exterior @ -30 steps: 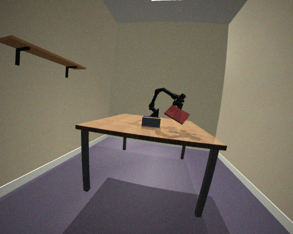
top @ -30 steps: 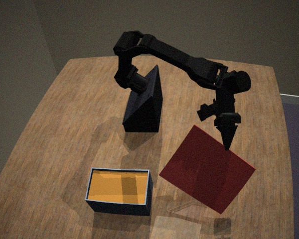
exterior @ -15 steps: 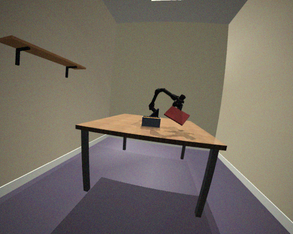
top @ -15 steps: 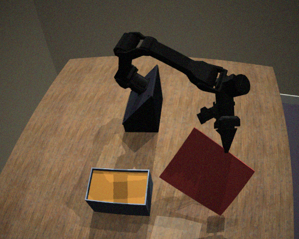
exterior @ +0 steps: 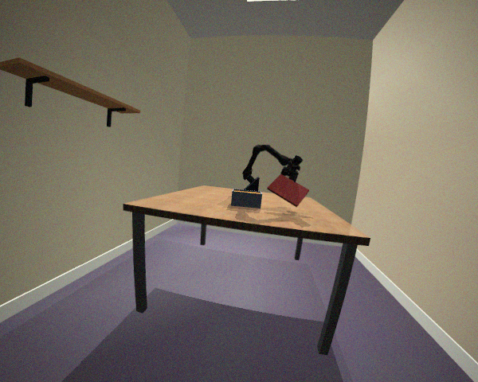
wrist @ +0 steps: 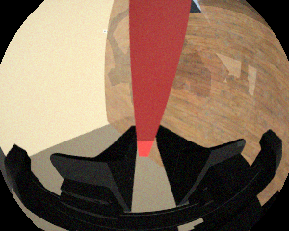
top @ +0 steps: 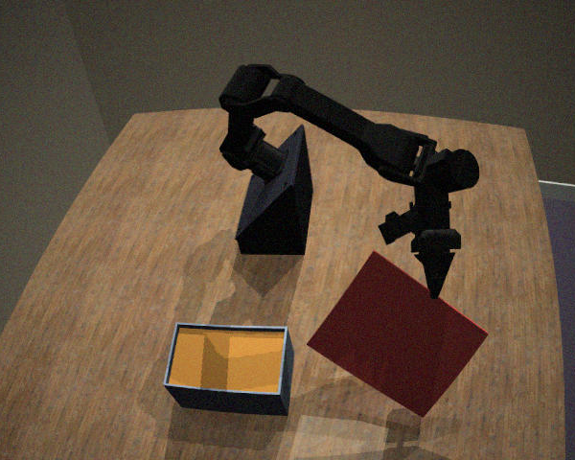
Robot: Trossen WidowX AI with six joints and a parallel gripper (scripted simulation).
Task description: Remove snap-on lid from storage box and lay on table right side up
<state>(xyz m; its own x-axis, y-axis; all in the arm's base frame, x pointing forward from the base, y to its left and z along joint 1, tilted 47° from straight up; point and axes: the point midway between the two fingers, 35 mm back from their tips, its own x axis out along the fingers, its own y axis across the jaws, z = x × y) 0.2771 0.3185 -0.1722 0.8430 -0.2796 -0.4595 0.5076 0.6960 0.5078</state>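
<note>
Right now the red lid is 50 mm ahead of my gripper tip, 40 mm to the right of it and 40 mm below it. The rest, counted from my gripper tip: storage box 110 mm ahead, 320 mm to the right, 140 mm below.
</note>
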